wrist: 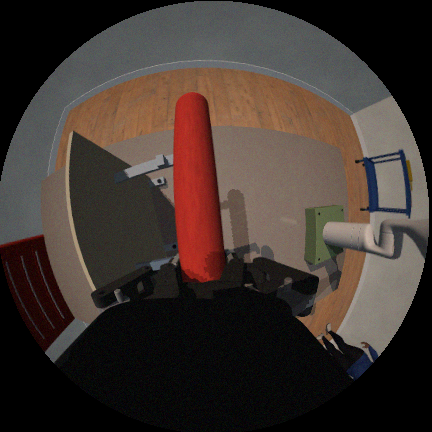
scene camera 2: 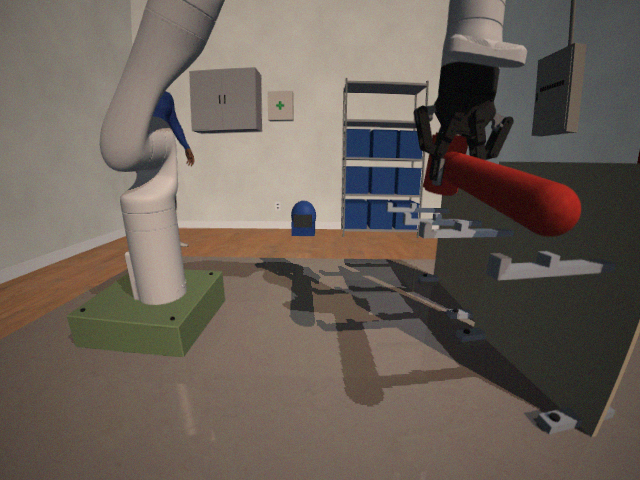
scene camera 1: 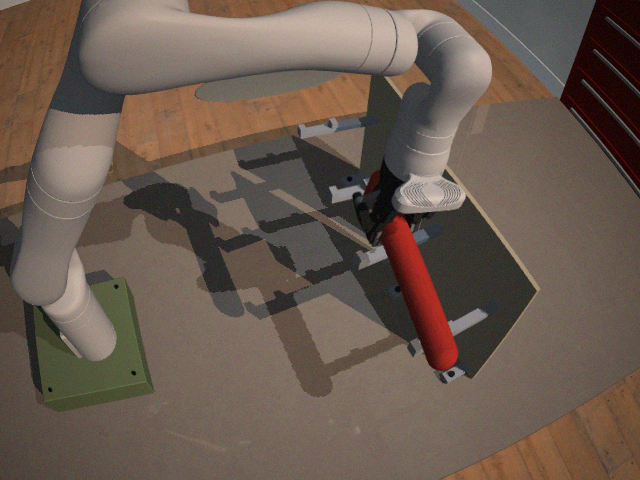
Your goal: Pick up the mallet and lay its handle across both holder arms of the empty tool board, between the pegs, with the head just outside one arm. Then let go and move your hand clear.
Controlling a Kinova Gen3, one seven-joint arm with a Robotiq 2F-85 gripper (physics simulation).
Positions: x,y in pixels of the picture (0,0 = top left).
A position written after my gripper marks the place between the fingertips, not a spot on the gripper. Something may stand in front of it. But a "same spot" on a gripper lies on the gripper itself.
My gripper shows in the wrist view [203,259], in scene camera 2 and in scene camera 1. A red mallet shows in the wrist view [198,224], in scene camera 2 and in scene camera 1. The same spot on my gripper: [scene camera 2: 423,115] is [scene camera 1: 364,212]. One and the same spot on the red mallet: [scene camera 2: 547,208] is [scene camera 1: 437,367].
